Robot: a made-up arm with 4 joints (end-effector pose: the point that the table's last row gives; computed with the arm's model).
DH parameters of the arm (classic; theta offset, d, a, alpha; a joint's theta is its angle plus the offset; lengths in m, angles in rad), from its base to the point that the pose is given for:
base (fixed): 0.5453 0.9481 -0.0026 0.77
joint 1: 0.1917 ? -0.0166 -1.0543
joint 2: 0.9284 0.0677 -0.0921 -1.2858
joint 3: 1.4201 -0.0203 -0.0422 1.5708
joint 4: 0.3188 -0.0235 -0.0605 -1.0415
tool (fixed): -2.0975 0.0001 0 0
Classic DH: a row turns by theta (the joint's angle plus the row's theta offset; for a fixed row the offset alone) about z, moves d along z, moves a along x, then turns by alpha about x.
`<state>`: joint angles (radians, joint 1 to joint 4).
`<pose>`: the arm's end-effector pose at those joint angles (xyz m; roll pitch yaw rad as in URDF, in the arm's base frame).
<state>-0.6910 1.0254 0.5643 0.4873</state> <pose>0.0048 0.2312 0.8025 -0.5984 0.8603 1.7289</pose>
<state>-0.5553 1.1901 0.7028 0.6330</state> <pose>-0.0139 0.2599 0.7963 -0.5832 0.9821 2.0050</pose>
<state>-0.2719 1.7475 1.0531 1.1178</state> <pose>-0.0832 0.3102 0.7720 -0.3539 1.4651 2.8526</pose>
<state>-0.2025 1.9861 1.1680 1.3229</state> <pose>-0.1087 0.3182 0.7621 2.3508 1.4727 -0.5380</pose>
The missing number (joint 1, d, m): -0.3424
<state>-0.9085 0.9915 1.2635 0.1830</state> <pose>-0.0338 0.2539 0.7698 -0.6508 1.1888 2.1850</pose>
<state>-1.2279 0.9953 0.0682 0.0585</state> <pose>0.0428 0.1504 0.7882 -0.4966 0.5370 1.1268</pose>
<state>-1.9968 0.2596 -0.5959 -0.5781</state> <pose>-0.0412 0.1305 0.8930 -1.6832 0.1522 -0.4563</pose>
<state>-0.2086 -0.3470 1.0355 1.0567</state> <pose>-0.1017 0.1231 0.8257 -1.5851 0.9976 -0.3255</pose>
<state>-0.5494 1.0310 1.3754 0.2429</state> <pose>-0.0711 0.2657 0.7827 -1.3534 1.2747 1.8452</pose>
